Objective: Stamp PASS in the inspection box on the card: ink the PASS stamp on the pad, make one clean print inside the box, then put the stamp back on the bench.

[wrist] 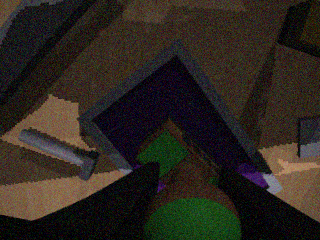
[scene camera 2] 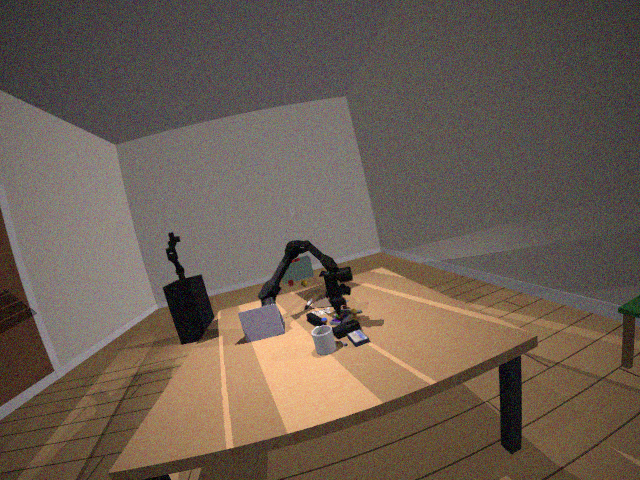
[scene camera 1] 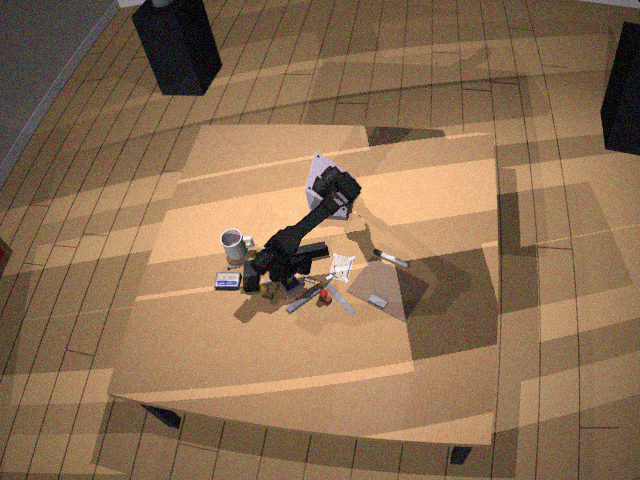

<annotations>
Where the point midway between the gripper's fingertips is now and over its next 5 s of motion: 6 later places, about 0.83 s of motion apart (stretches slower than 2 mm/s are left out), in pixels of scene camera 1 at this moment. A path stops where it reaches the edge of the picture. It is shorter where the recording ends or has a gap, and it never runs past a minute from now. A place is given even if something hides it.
My gripper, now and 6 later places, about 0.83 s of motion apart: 286, 276; 286, 274; 284, 268; 314, 264; 335, 257; 335, 260; 335, 263
</annotations>
